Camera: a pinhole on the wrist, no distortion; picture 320 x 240 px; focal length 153.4 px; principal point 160.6 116.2 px. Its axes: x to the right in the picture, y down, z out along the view. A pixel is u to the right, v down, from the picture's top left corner.
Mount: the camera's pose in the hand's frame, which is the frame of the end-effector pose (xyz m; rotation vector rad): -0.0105 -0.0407 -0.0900 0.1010 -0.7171 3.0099
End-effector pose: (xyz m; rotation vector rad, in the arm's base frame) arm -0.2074 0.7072 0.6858 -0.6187 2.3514 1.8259
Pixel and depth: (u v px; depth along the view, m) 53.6 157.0 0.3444
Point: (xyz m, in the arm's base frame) -0.3474 0.7390 0.3064
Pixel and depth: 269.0 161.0 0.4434
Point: 0.1580 0.9719 0.3956
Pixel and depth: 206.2 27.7 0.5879
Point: -0.1855 1.3082 0.5649
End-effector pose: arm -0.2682 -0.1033 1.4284 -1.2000 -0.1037 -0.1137
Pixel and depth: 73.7 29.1 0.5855
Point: 0.0851 0.3968 1.6971
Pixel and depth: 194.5 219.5 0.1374
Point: -0.3330 -0.1744 1.5906
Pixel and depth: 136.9 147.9 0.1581
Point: -0.2691 -0.1227 1.5746
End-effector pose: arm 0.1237 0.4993 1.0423 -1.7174 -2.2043 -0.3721
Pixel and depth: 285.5 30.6 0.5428
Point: 0.1608 0.3618 0.3647
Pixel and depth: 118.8 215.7 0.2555
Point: -0.1924 0.5033 1.0121
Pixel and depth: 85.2 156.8 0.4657
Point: -0.3089 0.7178 0.9035
